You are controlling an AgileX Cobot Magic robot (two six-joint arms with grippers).
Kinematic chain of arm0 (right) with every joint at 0, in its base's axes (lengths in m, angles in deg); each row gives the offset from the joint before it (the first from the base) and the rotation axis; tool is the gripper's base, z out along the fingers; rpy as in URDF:
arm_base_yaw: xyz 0 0 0.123 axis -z
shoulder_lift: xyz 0 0 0 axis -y
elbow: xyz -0.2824 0 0.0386 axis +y
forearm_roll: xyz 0.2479 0 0.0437 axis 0.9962 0 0.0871
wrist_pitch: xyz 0 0 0 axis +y
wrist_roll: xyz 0.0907 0 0.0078 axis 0.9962 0 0.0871
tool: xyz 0 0 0 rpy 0 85 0
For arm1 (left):
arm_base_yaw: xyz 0 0 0.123 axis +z
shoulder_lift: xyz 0 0 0 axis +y
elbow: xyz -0.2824 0 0.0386 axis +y
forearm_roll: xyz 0.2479 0 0.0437 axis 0.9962 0 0.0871
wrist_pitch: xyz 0 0 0 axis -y
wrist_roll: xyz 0.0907 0 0.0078 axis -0.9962 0 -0.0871
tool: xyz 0 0 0 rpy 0 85 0
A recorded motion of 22 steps. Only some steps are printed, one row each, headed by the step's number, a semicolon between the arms.
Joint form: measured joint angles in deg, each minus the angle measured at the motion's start. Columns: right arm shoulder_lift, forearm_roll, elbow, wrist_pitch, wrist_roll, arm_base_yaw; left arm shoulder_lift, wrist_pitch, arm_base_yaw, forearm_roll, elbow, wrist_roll.
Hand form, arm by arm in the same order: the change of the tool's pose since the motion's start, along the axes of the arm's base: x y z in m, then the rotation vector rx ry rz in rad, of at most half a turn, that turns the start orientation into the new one. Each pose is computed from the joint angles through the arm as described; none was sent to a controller.
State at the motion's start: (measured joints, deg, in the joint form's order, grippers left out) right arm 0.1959 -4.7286 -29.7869 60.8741 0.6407 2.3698; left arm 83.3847 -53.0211 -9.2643 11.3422 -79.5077 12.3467
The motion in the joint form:
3: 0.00 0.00 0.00 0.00 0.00 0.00; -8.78 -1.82 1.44 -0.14 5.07 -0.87
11: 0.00 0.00 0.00 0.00 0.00 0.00; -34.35 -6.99 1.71 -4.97 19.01 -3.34
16: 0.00 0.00 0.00 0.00 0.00 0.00; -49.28 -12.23 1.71 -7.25 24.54 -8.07
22: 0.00 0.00 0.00 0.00 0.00 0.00; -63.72 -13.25 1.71 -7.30 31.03 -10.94
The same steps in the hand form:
3: 0.0000 0.0000 0.0000 0.0000 0.0000 0.0000; -0.0423 0.0139 0.0156 0.0021 -0.0319 0.0196
11: 0.0000 0.0000 0.0000 0.0000 0.0000 0.0000; -0.1664 0.0259 0.0268 -0.0692 -0.1309 -0.0075
16: 0.0000 0.0000 0.0000 0.0000 0.0000 0.0000; -0.2362 0.0322 0.0202 -0.0602 -0.1973 -0.0716
22: 0.0000 0.0000 0.0000 0.0000 0.0000 0.0000; -0.2899 0.0393 -0.0012 -0.0354 -0.3173 -0.1062

